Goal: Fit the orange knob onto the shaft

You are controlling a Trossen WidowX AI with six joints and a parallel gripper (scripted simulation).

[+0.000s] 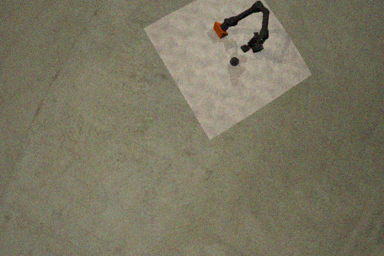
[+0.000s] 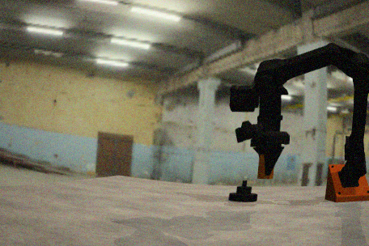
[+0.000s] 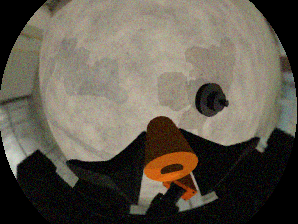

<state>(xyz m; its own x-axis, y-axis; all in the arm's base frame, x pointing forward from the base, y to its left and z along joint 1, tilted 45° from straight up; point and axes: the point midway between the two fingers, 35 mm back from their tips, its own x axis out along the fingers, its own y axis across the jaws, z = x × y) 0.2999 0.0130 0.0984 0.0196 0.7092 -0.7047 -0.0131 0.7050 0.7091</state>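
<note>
My gripper tip is 140 mm to the left of the round dark pedestal, 50 mm above it and 30 mm short of it. The rest, counted from my gripper tip: orange knob (20 mm above).
</note>
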